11 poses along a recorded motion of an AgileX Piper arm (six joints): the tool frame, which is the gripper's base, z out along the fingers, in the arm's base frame.
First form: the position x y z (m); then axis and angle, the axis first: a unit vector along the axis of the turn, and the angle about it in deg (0 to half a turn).
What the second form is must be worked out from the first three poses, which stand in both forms.
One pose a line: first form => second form
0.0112, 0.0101, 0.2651, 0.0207, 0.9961, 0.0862, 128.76 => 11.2, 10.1, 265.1, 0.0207, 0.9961, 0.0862, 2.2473
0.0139, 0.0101, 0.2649, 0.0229, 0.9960, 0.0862, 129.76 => 13.9, 10.1, 264.9, 0.0229, 0.9960, 0.0862, 2.2647
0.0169, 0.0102, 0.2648, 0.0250, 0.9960, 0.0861, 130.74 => 16.9, 10.2, 264.8, 0.0250, 0.9960, 0.0861, 2.2818
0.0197, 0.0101, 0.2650, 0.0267, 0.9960, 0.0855, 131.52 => 19.7, 10.1, 265.0, 0.0267, 0.9960, 0.0855, 2.2955
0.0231, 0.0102, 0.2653, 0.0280, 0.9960, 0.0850, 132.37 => 23.1, 10.2, 265.3, 0.0280, 0.9960, 0.0850, 2.3103
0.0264, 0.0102, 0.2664, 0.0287, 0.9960, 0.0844, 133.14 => 26.4, 10.2, 266.4, 0.0287, 0.9960, 0.0844, 2.3237
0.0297, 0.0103, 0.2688, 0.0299, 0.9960, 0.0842, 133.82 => 29.7, 10.3, 268.8, 0.0299, 0.9960, 0.0842, 2.3356
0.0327, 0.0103, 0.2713, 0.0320, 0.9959, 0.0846, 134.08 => 32.7, 10.3, 271.3, 0.0320, 0.9959, 0.0846, 2.3401
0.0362, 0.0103, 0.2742, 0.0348, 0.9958, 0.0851, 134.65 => 36.2, 10.3, 274.2, 0.0348, 0.9958, 0.0851, 2.3501
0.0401, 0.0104, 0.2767, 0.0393, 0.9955, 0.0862, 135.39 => 40.1, 10.4, 276.7, 0.0393, 0.9955, 0.0862, 2.3630
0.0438, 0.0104, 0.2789, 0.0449, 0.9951, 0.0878, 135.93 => 43.8, 10.4, 278.9, 0.0449, 0.9951, 0.0878, 2.3724
